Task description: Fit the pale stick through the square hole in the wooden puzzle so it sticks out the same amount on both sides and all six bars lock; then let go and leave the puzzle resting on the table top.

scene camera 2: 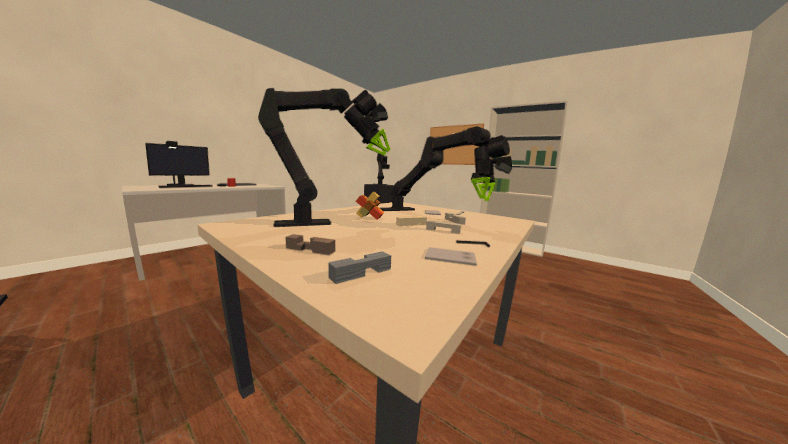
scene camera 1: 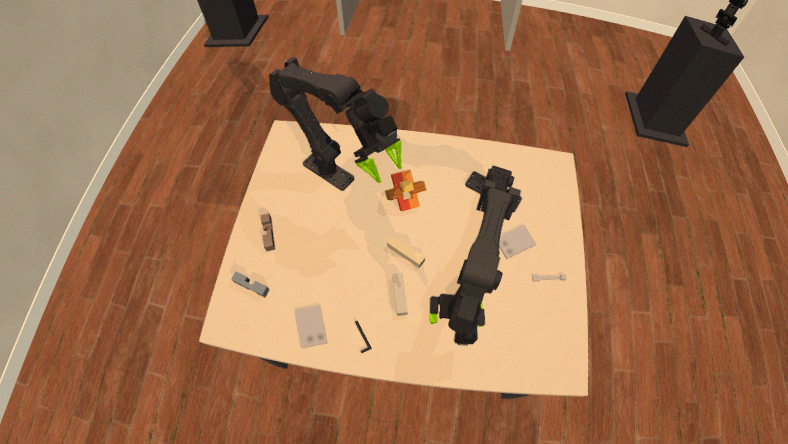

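Seen in the pictures: left gripper, fingertip midpoint: [scene camera 2: 484, 199]; right gripper, fingertip midpoint: [scene camera 2: 387, 152] [scene camera 1: 390, 175]; left arm's base, origin of the base link: [scene camera 2: 397, 209]; right arm's base, origin of the base link: [scene camera 2: 303, 223] [scene camera 1: 328, 171].
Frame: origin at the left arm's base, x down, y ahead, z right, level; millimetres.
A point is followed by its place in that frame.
Observation:
The wooden puzzle [scene camera 1: 412, 202] [scene camera 2: 376, 210], of crossed red, orange, brown and yellowish bars, rests tilted on the table top [scene camera 1: 341, 364] @(z 87, x 0, y 757 mm) [scene camera 2: 386, 308] @(z 473, x 0, y 860 mm). A small pale square shows near its middle in scene camera 1; I cannot tell how deep the hole is. The pale stick [scene camera 1: 405, 252] @(z 124, x -31, y 371 mm) [scene camera 2: 411, 221] @(z 138, x -16, y 377 mm) lies flat on the table, apart from the puzzle. My right gripper [scene camera 1: 389, 174] @(z 222, x -278, y 302 mm) [scene camera 2: 381, 152] @(z 222, x -278, y 302 mm) is open and empty, above and beside the puzzle. My left gripper [scene camera 1: 457, 318] @(z -106, x -119, y 513 mm) [scene camera 2: 485, 198] @(z -106, x -119, y 513 mm) is open and empty, raised over the table; the arm partly hides it in scene camera 1.
A light grey notched bar [scene camera 1: 400, 301] @(z 50, x -31, y 509 mm) [scene camera 2: 443, 226] @(z 77, x -20, y 499 mm) lies near the stick. A dark brown bar [scene camera 1: 268, 241] @(z 508, x -31, y 586 mm) [scene camera 2: 322, 245] @(z 519, x -22, y 600 mm), a blue-grey bar [scene camera 1: 258, 287] @(z 430, x -31, y 723 mm) [scene camera 2: 346, 270] @(z 504, x -21, y 755 mm), a hex key [scene camera 1: 361, 333] @(z 92, x -8, y 649 mm) [scene camera 2: 471, 242] @(z 89, x -4, y 651 mm), a spanner [scene camera 1: 548, 277] @(z -302, x -5, y 184 mm) and a flat plate [scene camera 1: 310, 324] @(z 232, x -6, y 714 mm) [scene camera 2: 450, 255] @(z 235, x -6, y 723 mm) also lie there.

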